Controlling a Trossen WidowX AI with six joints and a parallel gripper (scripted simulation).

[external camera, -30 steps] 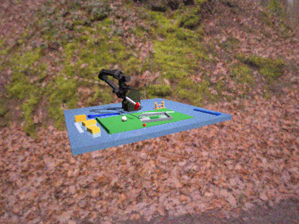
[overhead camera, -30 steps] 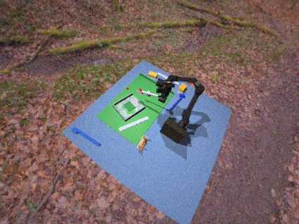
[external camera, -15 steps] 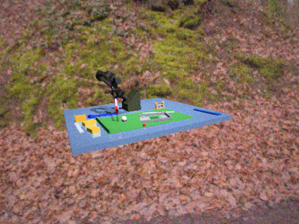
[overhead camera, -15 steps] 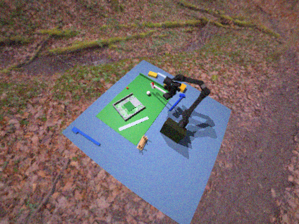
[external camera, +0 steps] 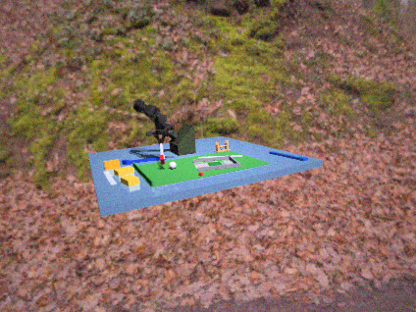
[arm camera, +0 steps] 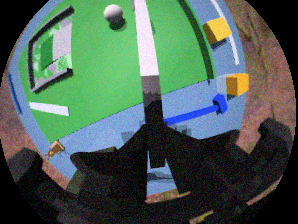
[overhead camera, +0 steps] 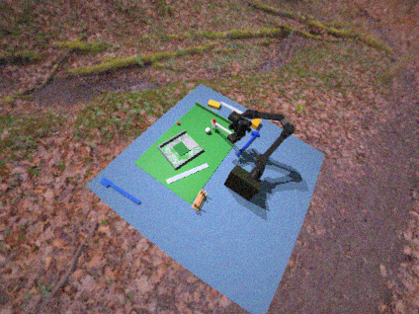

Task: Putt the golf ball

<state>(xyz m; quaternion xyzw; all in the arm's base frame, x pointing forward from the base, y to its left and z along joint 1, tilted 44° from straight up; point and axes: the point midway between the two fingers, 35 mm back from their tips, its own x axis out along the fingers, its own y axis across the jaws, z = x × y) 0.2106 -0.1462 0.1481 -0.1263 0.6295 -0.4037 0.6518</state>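
Now: gripper tip 12 cm short of the red putter, 4 cm to the left of it and 1 cm above it. Also, from my gripper tip: blue putter 8 cm behind, 11 cm to the right, 9 cm below; then small red marker 47 cm ahead, 2 cm to the left, 10 cm below; then white golf ball 23 cm ahead, 3 cm to the right, 8 cm below.
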